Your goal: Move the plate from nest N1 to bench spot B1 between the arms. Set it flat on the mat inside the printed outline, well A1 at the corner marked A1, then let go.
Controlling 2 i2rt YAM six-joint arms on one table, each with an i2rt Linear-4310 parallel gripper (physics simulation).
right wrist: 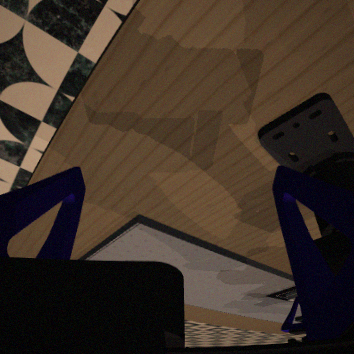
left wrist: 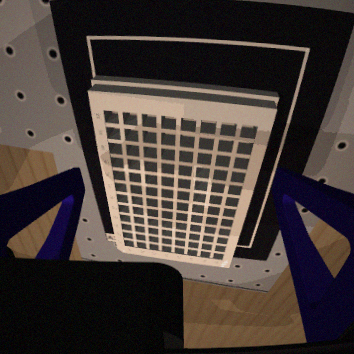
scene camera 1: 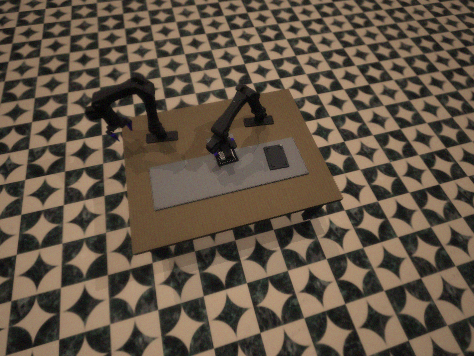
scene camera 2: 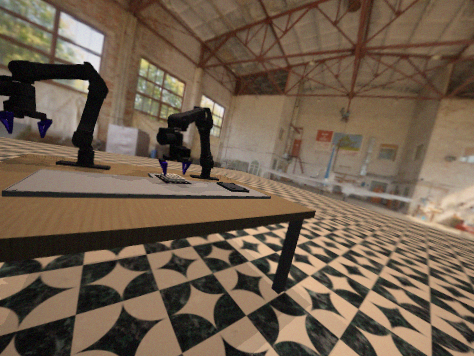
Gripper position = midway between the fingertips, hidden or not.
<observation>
My left gripper (left wrist: 177, 177) is open and holds nothing. Also in view: a well plate (left wrist: 179, 160). My right gripper (right wrist: 178, 176) is open, with nothing in its grasp.
</observation>
